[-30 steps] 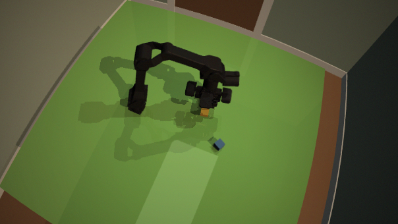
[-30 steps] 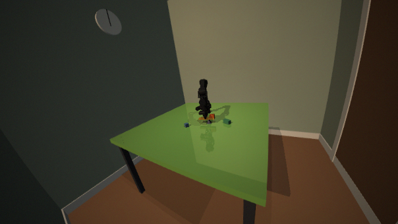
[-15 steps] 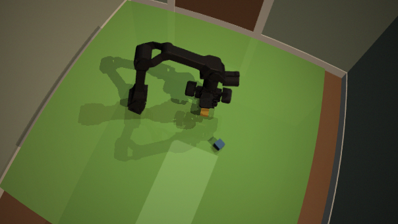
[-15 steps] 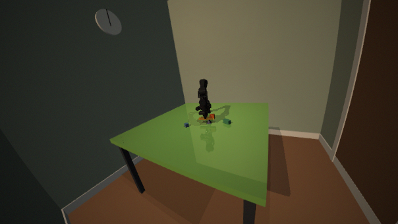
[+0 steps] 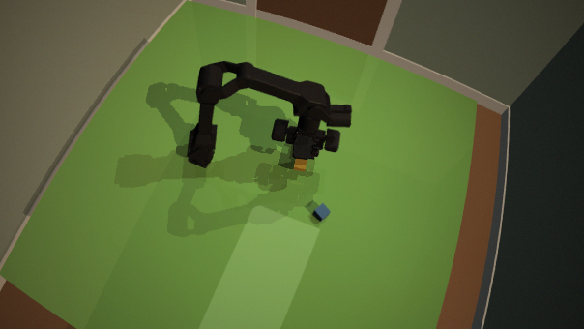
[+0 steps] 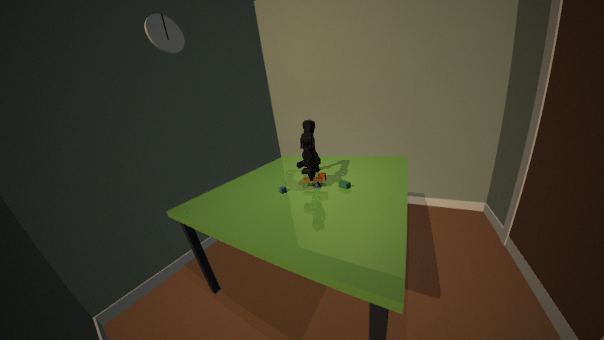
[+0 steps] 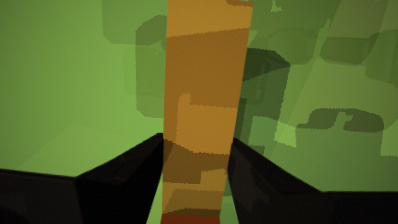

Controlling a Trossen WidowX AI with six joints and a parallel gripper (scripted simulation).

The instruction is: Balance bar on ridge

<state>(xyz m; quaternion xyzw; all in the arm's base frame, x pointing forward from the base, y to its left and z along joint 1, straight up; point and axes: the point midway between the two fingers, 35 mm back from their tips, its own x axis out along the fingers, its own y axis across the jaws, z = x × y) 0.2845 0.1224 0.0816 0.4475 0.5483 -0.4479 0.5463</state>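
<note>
My gripper tip is 40 mm to the right of the yellow-orange bar, 10 mm below it and 10 mm past it. The rest, counted from my gripper tip: blue block: 150 mm to the right, 120 mm ahead, 30 mm below; dark green block: 190 mm to the left, 40 mm behind, 30 mm below.
</note>
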